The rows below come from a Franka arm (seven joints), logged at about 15 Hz.
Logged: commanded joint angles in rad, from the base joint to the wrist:
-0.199 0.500 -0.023 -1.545 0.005 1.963 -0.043
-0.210 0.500 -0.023 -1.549 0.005 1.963 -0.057
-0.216 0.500 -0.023 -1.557 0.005 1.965 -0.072
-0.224 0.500 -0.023 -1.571 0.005 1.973 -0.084
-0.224 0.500 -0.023 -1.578 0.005 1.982 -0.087
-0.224 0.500 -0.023 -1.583 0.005 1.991 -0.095
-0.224 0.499 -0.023 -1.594 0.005 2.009 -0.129
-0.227 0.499 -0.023 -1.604 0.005 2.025 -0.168
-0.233 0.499 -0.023 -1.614 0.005 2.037 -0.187
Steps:
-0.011 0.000 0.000 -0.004 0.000 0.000 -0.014
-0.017 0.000 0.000 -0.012 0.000 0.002 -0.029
-0.025 0.000 0.000 -0.026 0.000 0.010 -0.041
-0.025 0.000 0.000 -0.033 0.000 0.019 -0.044
-0.025 0.000 0.000 -0.038 0.000 0.028 -0.052
-0.025 -0.001 0.000 -0.049 0.000 0.046 -0.086
-0.028 -0.001 0.000 -0.059 0.000 0.062 -0.125
-0.034 -0.001 0.000 -0.069 0.000 0.074 -0.144

